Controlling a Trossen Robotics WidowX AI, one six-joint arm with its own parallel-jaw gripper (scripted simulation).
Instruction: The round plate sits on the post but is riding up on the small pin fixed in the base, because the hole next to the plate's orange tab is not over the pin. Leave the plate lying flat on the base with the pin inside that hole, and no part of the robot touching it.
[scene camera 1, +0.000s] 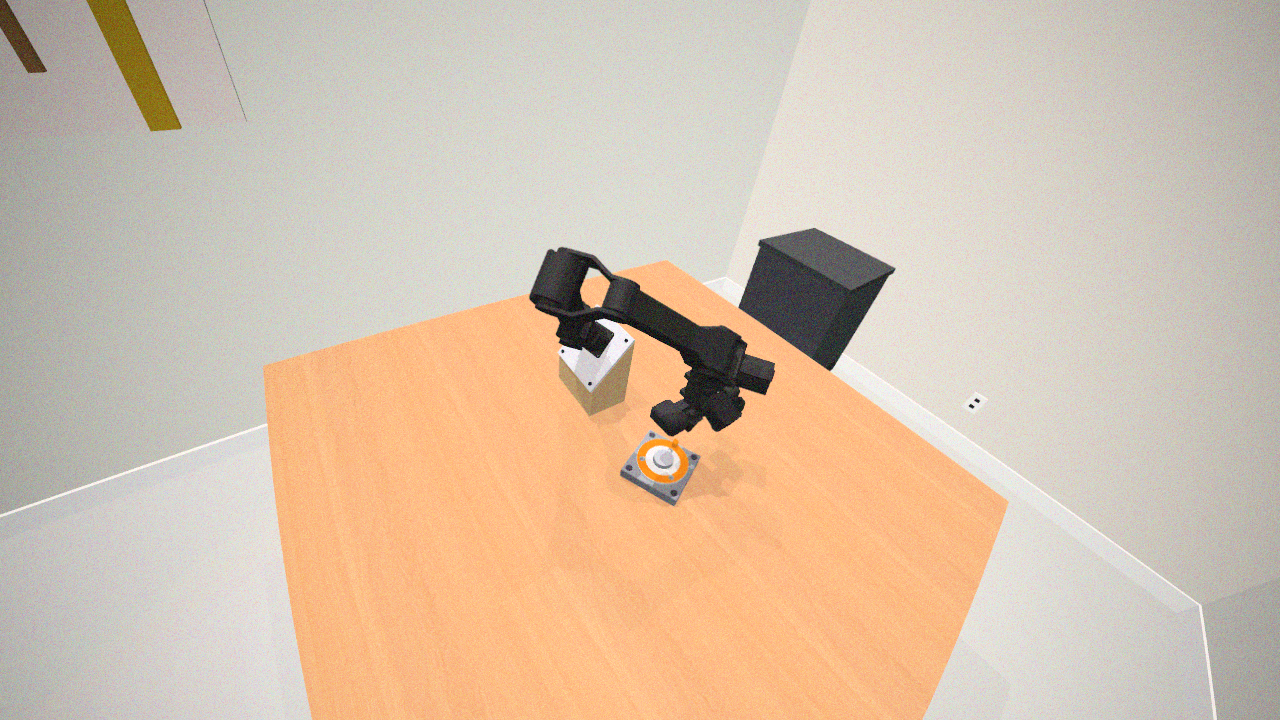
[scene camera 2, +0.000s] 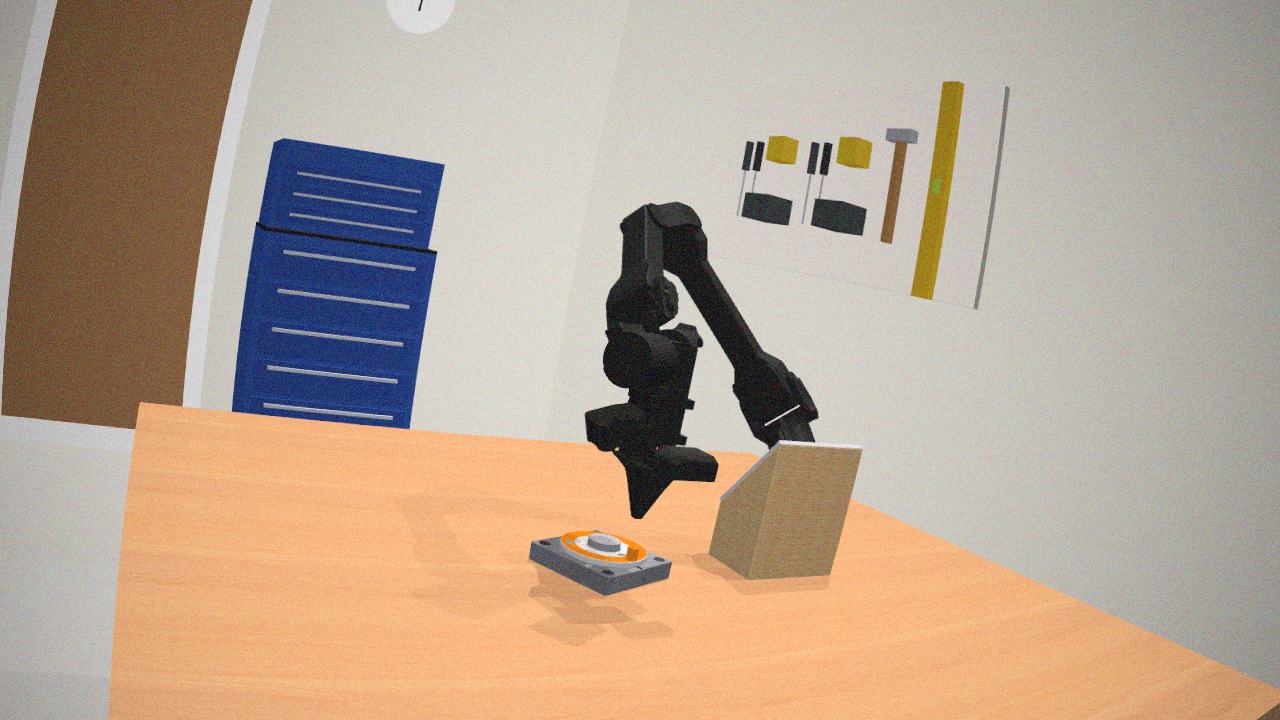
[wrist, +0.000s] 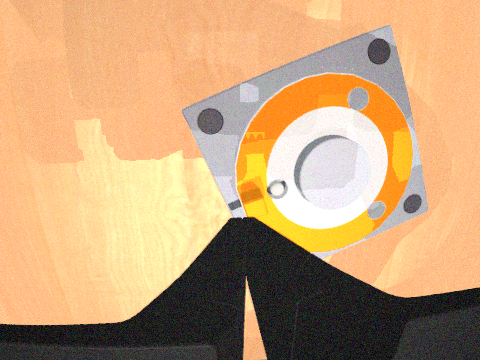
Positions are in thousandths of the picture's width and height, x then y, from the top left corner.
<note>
The gripper (scene camera 2: 497, 720) is shut and holds nothing. Also in view: a square grey base (scene camera 2: 428, 767).
The gripper shows as well in scene camera 1 (scene camera 1: 537, 598) and in the wrist view (wrist: 503, 638). The square grey base shows as well in scene camera 1 (scene camera 1: 524, 687) and in the wrist view (wrist: 451, 340).
</note>
